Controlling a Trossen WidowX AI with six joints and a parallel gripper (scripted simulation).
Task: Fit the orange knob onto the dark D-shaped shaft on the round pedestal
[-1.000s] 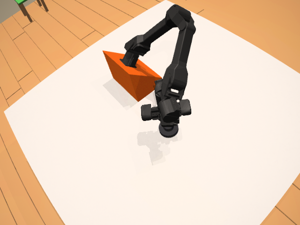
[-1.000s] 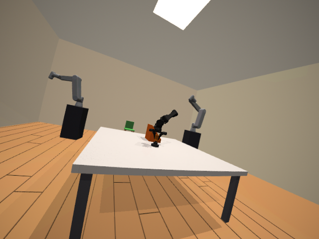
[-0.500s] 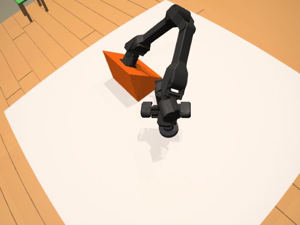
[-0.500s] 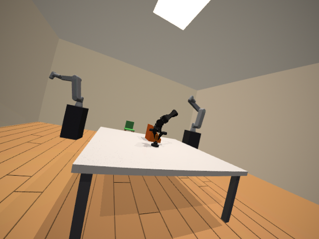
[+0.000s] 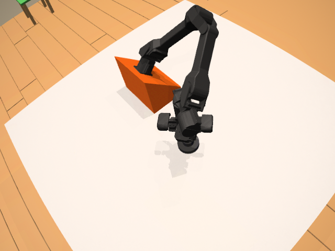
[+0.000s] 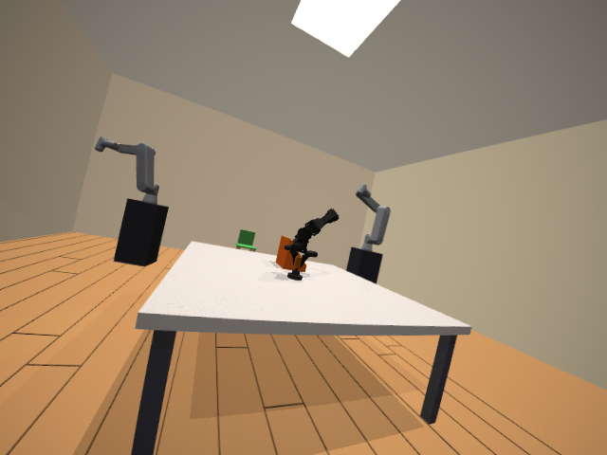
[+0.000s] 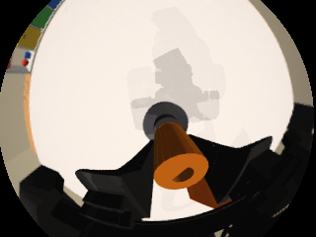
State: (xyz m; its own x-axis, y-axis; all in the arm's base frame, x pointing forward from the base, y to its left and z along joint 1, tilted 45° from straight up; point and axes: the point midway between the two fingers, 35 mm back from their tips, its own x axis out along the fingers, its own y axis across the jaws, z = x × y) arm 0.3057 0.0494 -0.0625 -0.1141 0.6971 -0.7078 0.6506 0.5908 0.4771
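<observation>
My gripper tip is now 2 cm below the orange knob. Round my gripper tip: round pedestal (4 cm below).
</observation>
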